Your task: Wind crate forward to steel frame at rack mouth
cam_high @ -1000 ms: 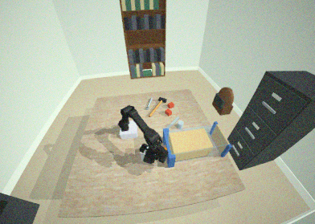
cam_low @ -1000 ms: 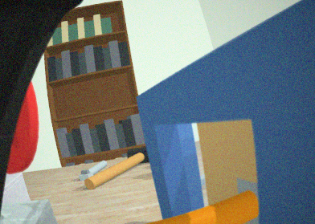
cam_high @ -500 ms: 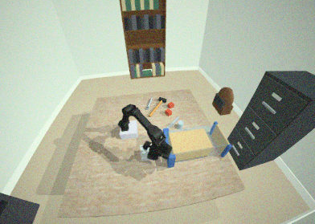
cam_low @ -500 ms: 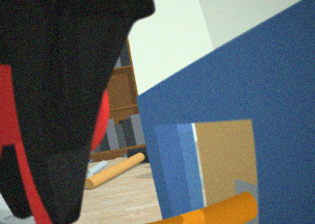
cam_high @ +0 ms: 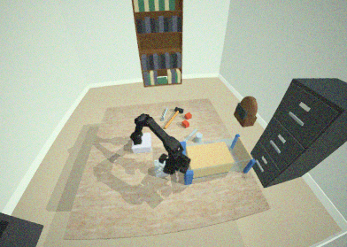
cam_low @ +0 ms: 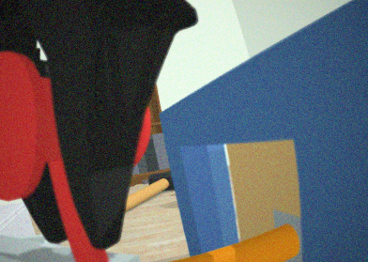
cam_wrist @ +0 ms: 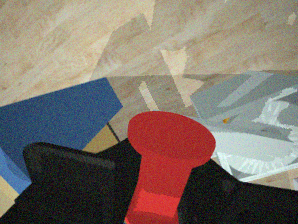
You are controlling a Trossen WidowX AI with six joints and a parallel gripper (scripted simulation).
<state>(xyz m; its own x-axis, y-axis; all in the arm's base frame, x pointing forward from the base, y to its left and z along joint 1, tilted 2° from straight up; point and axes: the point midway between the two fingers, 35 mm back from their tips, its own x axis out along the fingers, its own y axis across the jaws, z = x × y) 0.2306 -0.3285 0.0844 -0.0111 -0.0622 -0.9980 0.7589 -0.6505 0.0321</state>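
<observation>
Now: gripper tip 3 cm past the winch handle, 3 cm to the right of it and 1 cm above it. The rest, counted from my gripper tip: blue frame (9 cm ahead, 5 cm to the left); red grip (2 cm above); grey winch (9 cm behind, 6 cm to the left, 8 cm below).
</observation>
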